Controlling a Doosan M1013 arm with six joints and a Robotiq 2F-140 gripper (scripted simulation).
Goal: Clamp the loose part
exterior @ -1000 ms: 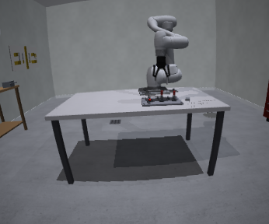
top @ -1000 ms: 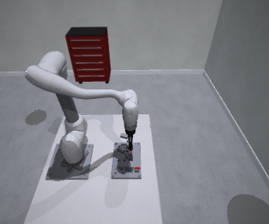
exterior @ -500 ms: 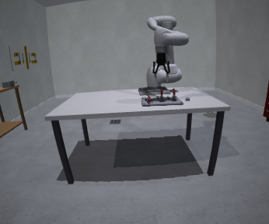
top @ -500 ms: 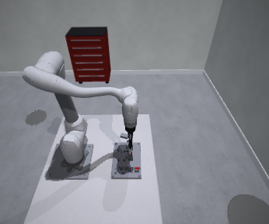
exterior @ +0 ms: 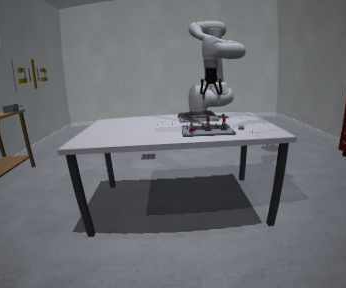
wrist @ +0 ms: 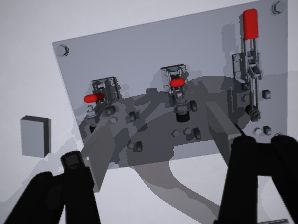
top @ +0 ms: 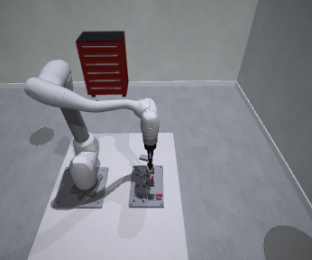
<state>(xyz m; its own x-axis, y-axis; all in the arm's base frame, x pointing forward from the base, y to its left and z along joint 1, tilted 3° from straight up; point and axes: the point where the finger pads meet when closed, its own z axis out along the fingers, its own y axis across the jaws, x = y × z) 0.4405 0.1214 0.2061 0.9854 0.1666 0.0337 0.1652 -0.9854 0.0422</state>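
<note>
Now: hand 22 cm to the right of the grey loose part, 20 cm above it and 10 cm past it. The rest, counted from my hand: grey fixture plate (21 cm below, 3 cm to the right, 2 cm behind).
</note>
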